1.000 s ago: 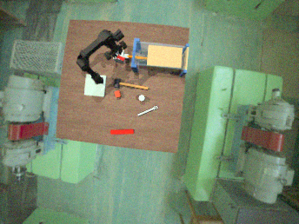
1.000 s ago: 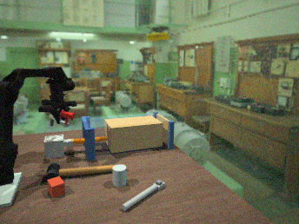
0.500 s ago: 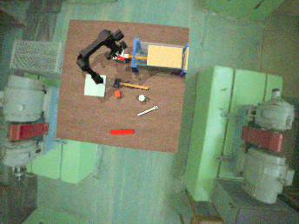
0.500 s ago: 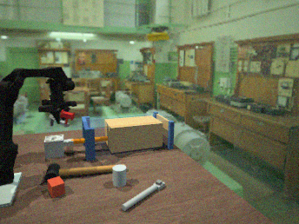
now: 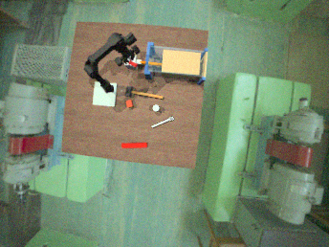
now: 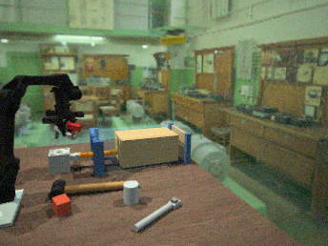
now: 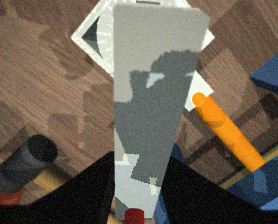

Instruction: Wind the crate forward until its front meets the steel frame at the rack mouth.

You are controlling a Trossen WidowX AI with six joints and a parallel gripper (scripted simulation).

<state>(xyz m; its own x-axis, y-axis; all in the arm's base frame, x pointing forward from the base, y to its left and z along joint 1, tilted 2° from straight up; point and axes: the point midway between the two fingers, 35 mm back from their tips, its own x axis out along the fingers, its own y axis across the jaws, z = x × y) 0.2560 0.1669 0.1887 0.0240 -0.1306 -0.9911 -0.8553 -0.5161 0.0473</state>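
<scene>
The red knob is 40 mm to the right of my gripper tip, 40 mm above it and 20 mm ahead of it. Round my gripper tip: winch handle (20 mm above); then winch (150 mm below, 50 mm to the left, 50 mm behind); then blue steel frame (130 mm ahead, 70 mm below, 30 mm to the left).
</scene>
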